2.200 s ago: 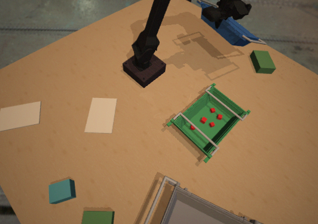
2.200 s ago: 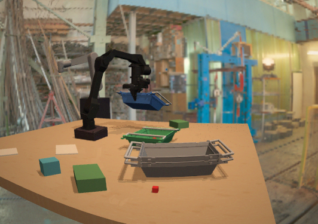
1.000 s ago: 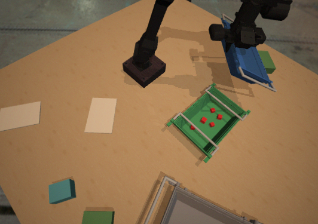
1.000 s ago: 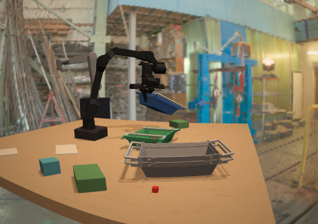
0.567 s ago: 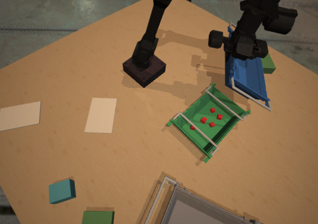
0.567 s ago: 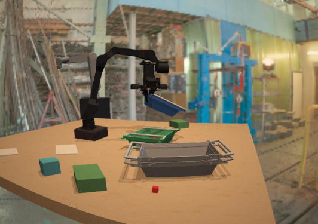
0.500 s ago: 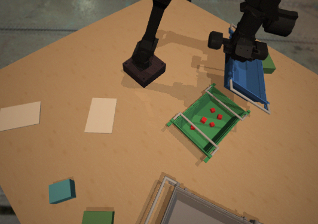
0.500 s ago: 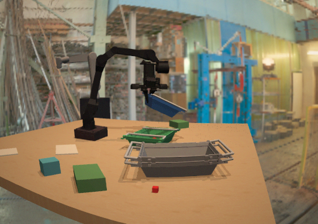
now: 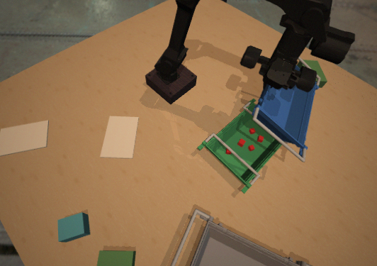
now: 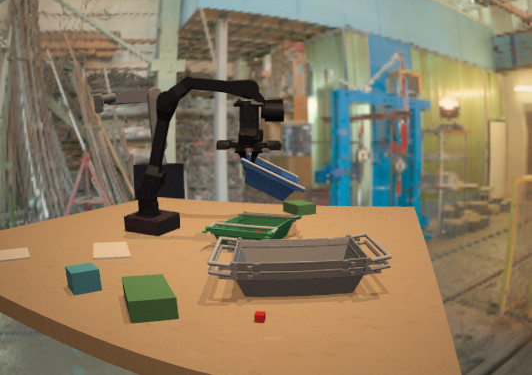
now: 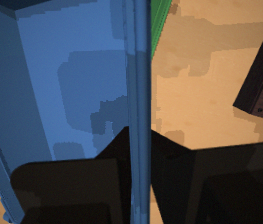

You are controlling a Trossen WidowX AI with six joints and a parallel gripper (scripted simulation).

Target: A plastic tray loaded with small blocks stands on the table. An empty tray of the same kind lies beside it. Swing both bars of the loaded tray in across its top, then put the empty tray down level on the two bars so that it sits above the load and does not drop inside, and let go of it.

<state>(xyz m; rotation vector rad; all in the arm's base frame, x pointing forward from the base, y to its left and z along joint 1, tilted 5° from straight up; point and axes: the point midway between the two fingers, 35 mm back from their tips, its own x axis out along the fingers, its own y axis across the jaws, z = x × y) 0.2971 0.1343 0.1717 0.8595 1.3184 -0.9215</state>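
The blue tray is 70 mm ahead of my gripper tip and 30 mm to the left of it. Also, from my gripper tip: teal block 610 mm to the right, 160 mm below, 50 mm behind.
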